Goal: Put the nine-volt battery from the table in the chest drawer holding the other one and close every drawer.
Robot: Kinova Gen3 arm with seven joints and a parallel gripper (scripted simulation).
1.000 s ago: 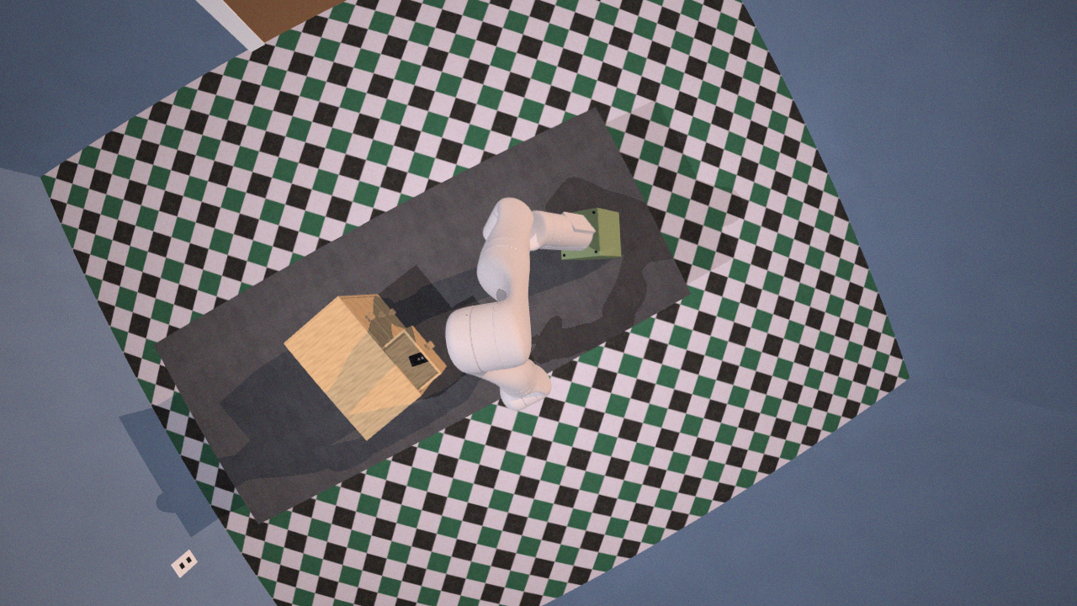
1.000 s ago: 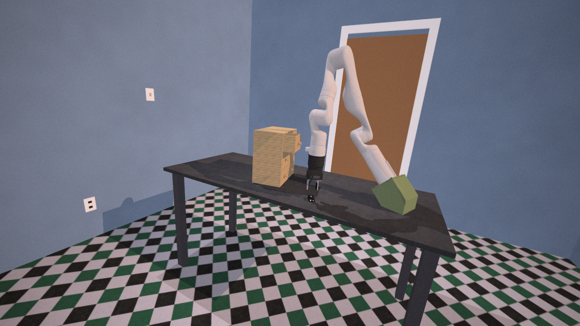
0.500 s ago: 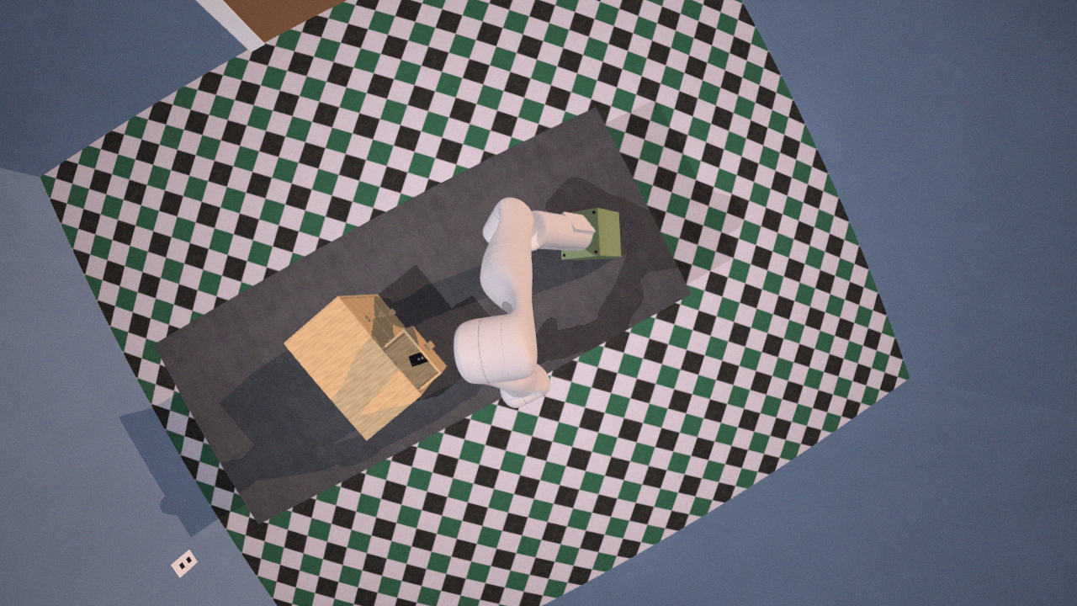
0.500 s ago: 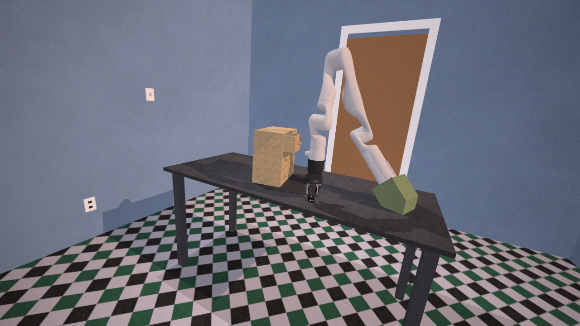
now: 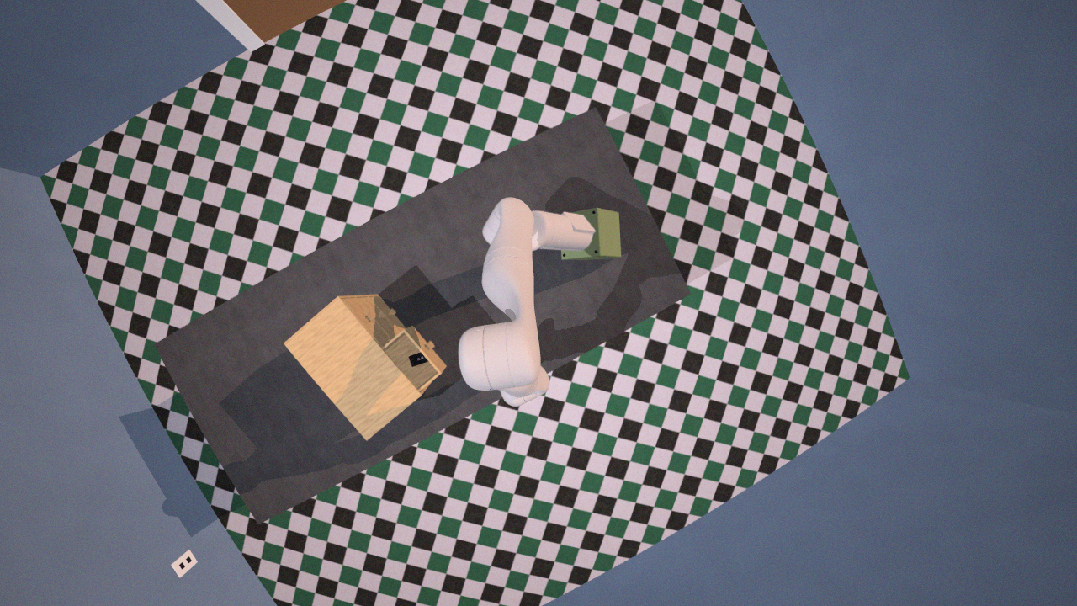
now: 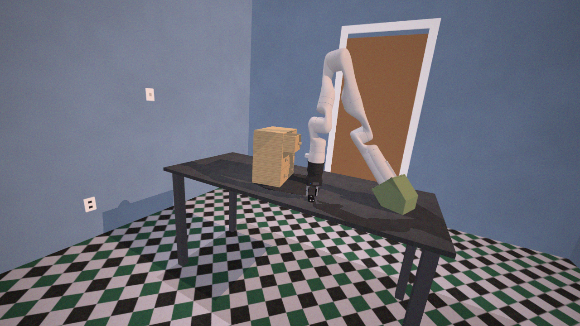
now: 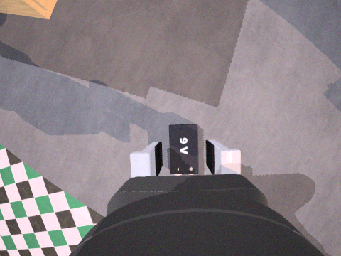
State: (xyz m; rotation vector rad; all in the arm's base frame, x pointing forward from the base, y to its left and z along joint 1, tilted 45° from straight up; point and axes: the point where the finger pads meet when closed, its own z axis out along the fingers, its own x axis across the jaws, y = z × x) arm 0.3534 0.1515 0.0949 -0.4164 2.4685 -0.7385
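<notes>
The black nine-volt battery is 1 cm to the left of my hand and 4 cm below it.
</notes>
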